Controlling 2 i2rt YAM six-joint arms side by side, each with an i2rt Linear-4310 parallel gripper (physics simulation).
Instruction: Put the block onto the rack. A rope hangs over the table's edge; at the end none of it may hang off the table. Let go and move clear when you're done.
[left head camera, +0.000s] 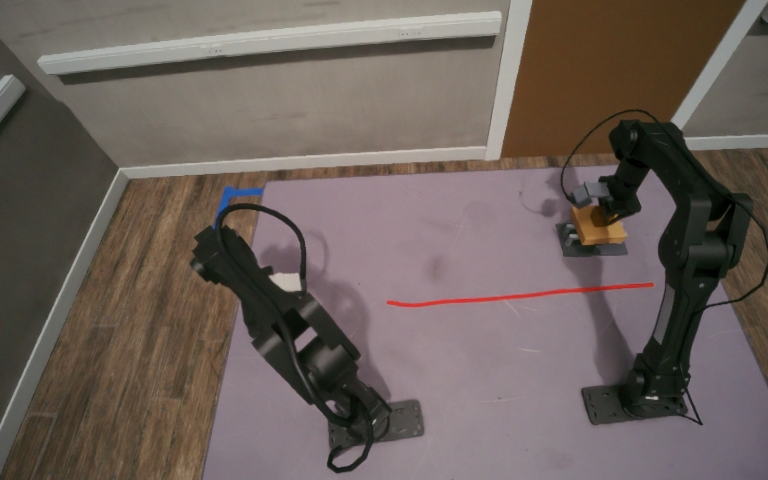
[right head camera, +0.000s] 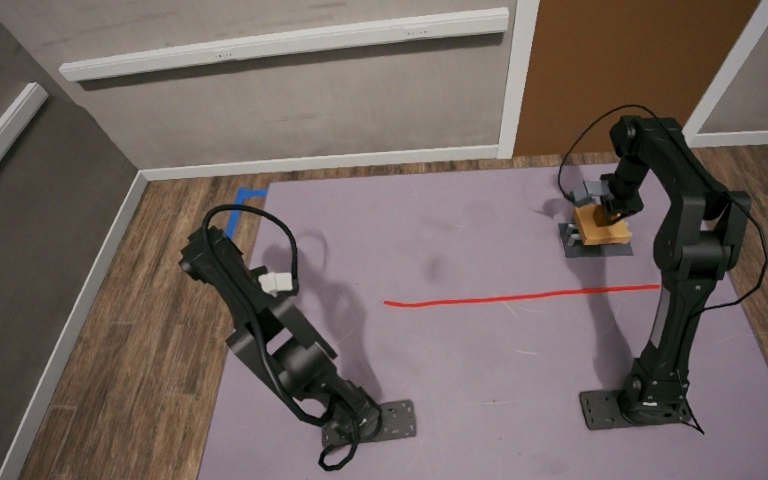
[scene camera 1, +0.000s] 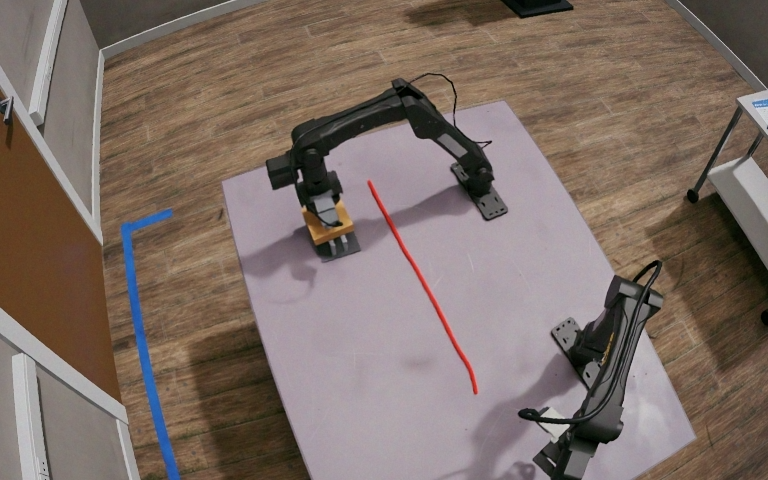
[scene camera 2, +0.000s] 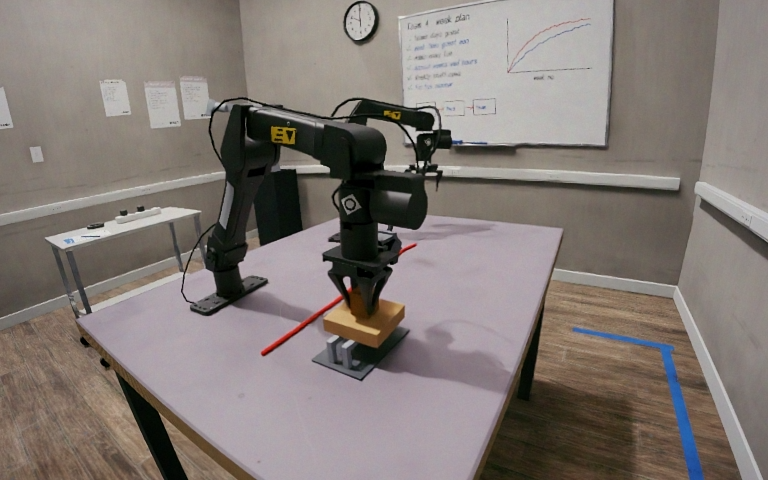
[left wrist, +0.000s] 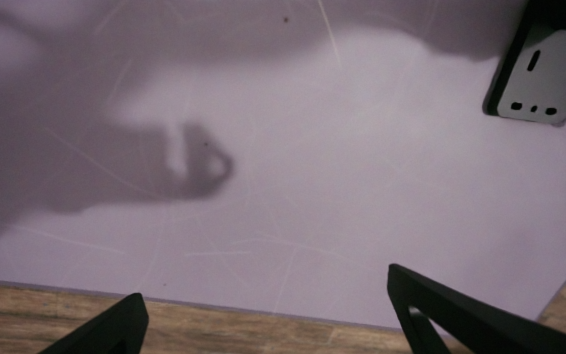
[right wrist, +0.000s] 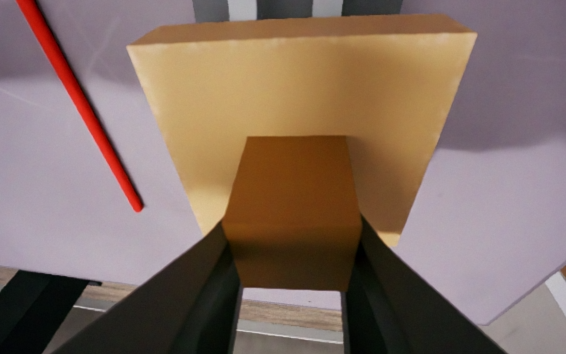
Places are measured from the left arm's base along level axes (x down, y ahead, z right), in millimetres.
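Pixels of known places: left gripper, fingertip midpoint: (scene camera 1: 559, 451) (left wrist: 269, 290); right gripper, fingertip midpoint: (left head camera: 604, 219) (right head camera: 607, 218) (scene camera 2: 361, 310) (right wrist: 295, 206); left arm's base at its link origin: (left head camera: 375, 424) (right head camera: 368, 424) (scene camera 1: 581, 355); right arm's base at its link origin: (left head camera: 632, 402) (right head camera: 633, 407) (scene camera 1: 479, 188) (scene camera 2: 231, 295).
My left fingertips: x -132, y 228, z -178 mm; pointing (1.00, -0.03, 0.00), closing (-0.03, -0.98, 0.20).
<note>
For each thing: its top centre in the pictures, then the offset to it from my left fingertips. Level surfaces: height alone.
- orange block with a square knob, top centre: (right wrist: 287, 264) (scene camera 2: 363, 289) (scene camera 1: 324, 206) (right head camera: 607, 210) (left head camera: 605, 211) dx +20, dy +136, dz +788 mm
- grey rack at its top centre: (scene camera 2: 361, 324) (scene camera 1: 330, 221) (right head camera: 600, 229) (left head camera: 596, 230) dx +87, dy +127, dz +788 mm
- purple table at its surface level: dx +131 mm
The orange block with a square knob (left head camera: 601, 235) (right head camera: 606, 234) (scene camera 1: 330, 233) (scene camera 2: 345, 321) (right wrist: 300, 75) is level over one end of the grey rack (left head camera: 576, 249) (right head camera: 579, 250) (scene camera 1: 350, 245) (scene camera 2: 361, 370). Two upright prongs stand beside its edge; contact beneath it is hidden. My right gripper (scene camera 2: 365, 305) (right wrist: 295, 206) is shut on the block's knob. The red rope (left head camera: 492, 298) (right head camera: 492, 298) (scene camera 1: 421, 281) (scene camera 2: 308, 320) (right wrist: 80, 100) lies on the table, both ends on the tabletop. My left gripper (left wrist: 269, 290) is open and empty above the table at its edge.
The purple table (left head camera: 509, 441) (scene camera 1: 351, 424) (scene camera 2: 271, 418) carries both arms; the left arm is folded far from the rack. The rope runs between the rack and the arm bases. A white cart (scene camera 2: 121, 223) stands behind the table in scene camera 2.
</note>
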